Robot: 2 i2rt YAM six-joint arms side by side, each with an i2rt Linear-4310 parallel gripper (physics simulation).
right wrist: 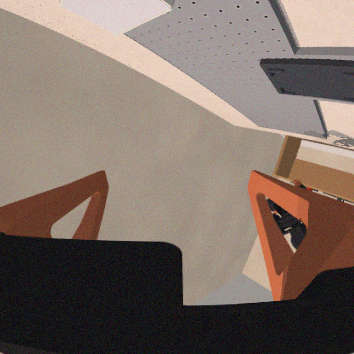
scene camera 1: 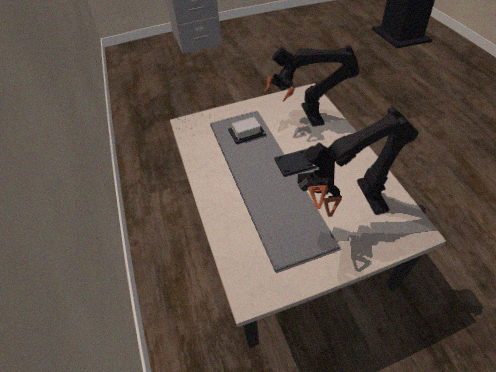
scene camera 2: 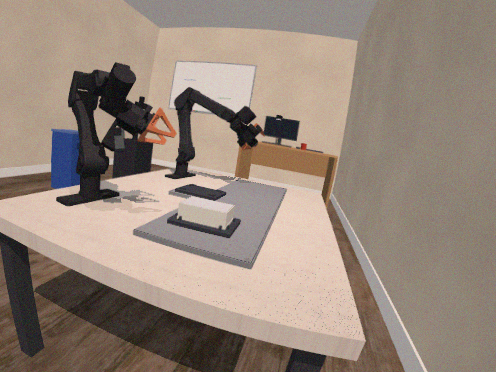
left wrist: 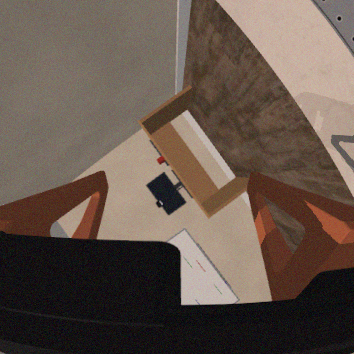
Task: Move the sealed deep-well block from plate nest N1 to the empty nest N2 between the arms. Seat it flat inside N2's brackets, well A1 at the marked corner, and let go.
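Frame: origin at the left arm's base, x ahead, y left, z up, level; metres.
Seen in the pictures: left gripper, fingertip midpoint: (scene camera 1: pixel 324 212) (left wrist: pixel 177 178); right gripper, fingertip midpoint: (right wrist: pixel 177 178) (scene camera 1: pixel 274 96) (scene camera 2: pixel 170 139); left arm's base, origin of the base link: (scene camera 1: pixel 372 195) (scene camera 2: pixel 180 176); right arm's base, origin of the base link: (scene camera 1: pixel 312 114) (scene camera 2: pixel 89 198).
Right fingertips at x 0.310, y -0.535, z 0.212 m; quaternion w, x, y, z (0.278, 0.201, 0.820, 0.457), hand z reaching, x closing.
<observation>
Offsets run from my right fingertips to a thing's middle. Level surfaces: height alone.
The white deep-well block {dx +0.145, dy -0.005, dz -0.167 m} (scene camera 1: pixel 246 126) (scene camera 2: pixel 206 212) sits in the dark plate nest N1 {dx +0.145, dy -0.005, dz -0.189 m} (scene camera 1: pixel 257 136) (scene camera 2: pixel 199 227). Its top also shows at the upper edge of the right wrist view (right wrist: pixel 117 12). The dark flat nest N2 {dx -0.030, dy +0.269, dz -0.191 m} (scene camera 1: pixel 292 164) (scene camera 2: pixel 200 191) (right wrist: pixel 310 77) holds nothing that I can see; the left arm covers part of it in scene camera 1. My right gripper (scene camera 1: pixel 276 95) (scene camera 2: pixel 169 138) (right wrist: pixel 177 178) is open and empty, in the air away from the block. My left gripper (scene camera 1: pixel 325 211) (scene camera 2: pixel 253 141) (left wrist: pixel 177 178) is open and empty, raised beyond N2. The A1 mark is too small to see.
A grey perforated board {dz -0.199 m} (scene camera 1: pixel 260 200) (scene camera 2: pixel 262 220) (right wrist: pixel 220 45) lies on the pale table {dz -0.212 m} (scene camera 1: pixel 215 225) (scene camera 2: pixel 295 280) and bears N1. N2 is at its arm-side edge. A wooden desk (scene camera 2: pixel 290 160) (left wrist: pixel 185 165) with a monitor (scene camera 2: pixel 282 128) (left wrist: pixel 166 193) stands beyond the table.
</observation>
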